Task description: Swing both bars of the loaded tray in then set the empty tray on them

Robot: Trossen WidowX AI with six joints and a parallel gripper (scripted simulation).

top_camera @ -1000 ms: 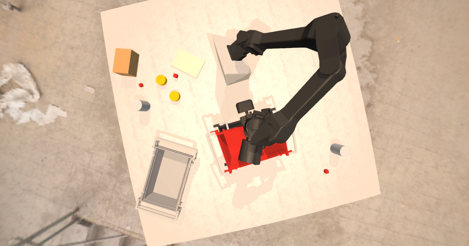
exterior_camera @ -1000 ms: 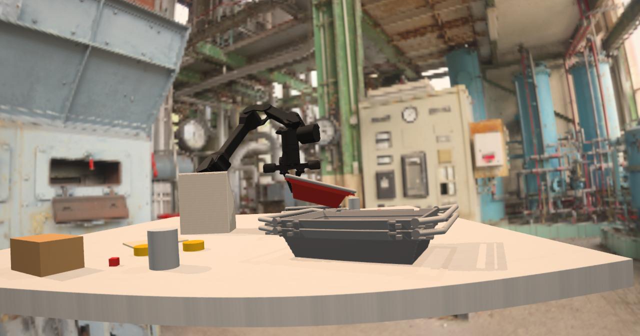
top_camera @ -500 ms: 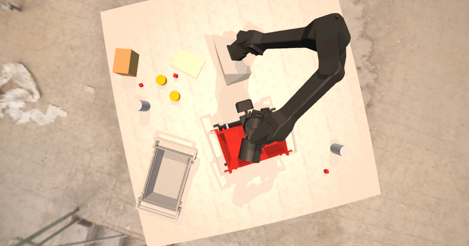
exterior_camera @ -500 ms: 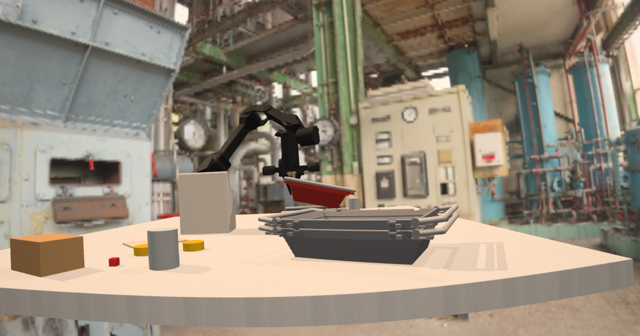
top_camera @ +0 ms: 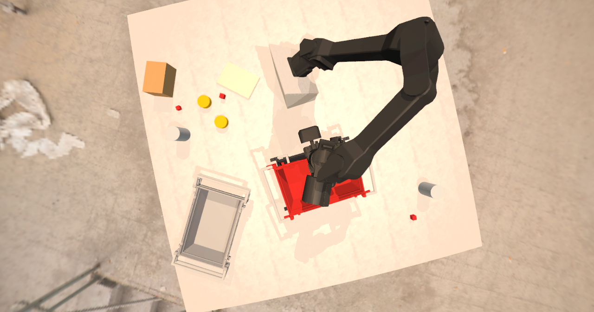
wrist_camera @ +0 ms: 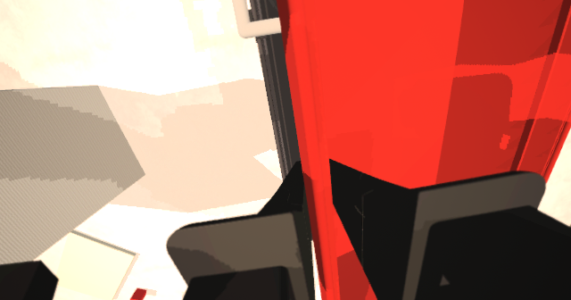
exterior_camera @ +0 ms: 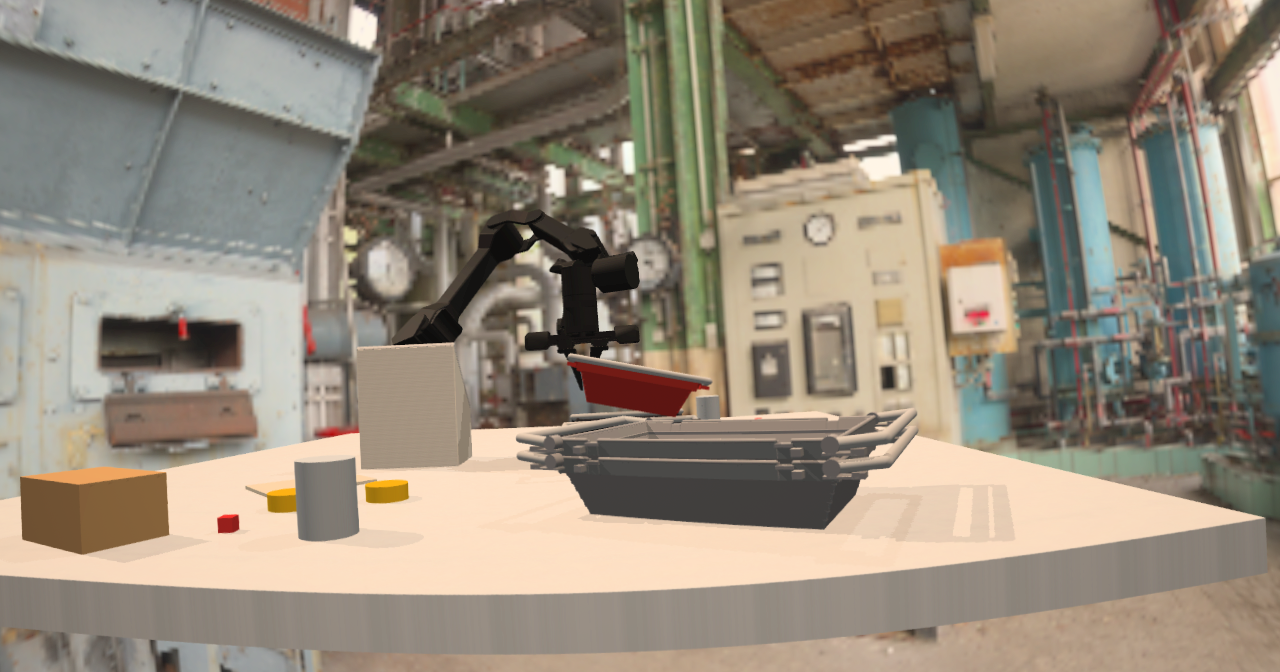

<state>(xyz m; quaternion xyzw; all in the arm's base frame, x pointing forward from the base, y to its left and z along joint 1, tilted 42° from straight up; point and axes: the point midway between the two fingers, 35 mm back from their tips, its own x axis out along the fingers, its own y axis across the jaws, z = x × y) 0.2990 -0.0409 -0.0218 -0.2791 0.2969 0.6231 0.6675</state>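
My gripper tip is 8 cm short of the red tray and 1 cm below it. Also, from my gripper tip: pale flat plate: 39 cm behind, 18 cm to the right, 11 cm below; then orange box: 49 cm behind, 47 cm to the right, 8 cm below.
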